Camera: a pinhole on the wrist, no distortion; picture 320 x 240 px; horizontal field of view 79.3 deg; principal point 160.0 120.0 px. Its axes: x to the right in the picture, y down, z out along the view. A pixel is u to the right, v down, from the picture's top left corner.
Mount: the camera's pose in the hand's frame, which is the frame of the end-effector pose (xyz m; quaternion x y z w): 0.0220 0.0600 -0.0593 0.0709 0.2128 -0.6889 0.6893
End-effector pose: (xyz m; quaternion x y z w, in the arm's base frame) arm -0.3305 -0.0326 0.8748 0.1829 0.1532 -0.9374 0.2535
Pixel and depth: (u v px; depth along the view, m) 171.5 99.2 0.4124
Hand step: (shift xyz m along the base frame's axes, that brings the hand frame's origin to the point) -0.1960 -0.0389 0.2753
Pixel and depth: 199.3 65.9 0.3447
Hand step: -0.1339 0.0294 0.2458
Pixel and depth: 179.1 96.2 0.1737
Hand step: -0.0657 -0.0300 0.0740
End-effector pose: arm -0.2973 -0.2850 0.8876 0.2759 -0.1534 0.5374 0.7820
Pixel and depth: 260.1 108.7 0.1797
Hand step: 0.1092 -0.0339 0.0519
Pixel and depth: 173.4 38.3 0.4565
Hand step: 0.1354 -0.3265 0.2176
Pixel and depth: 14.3 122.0 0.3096
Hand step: -0.0892 -0.0714 0.3401
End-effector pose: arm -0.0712 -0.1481 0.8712 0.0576 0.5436 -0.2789 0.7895
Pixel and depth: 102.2 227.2 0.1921
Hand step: 0.1585 -0.0729 -0.1108
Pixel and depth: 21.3 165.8 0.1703
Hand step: 0.1900 -0.0003 -0.0579
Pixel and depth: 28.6 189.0 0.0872
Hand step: 0.0893 0.0270 -0.0669
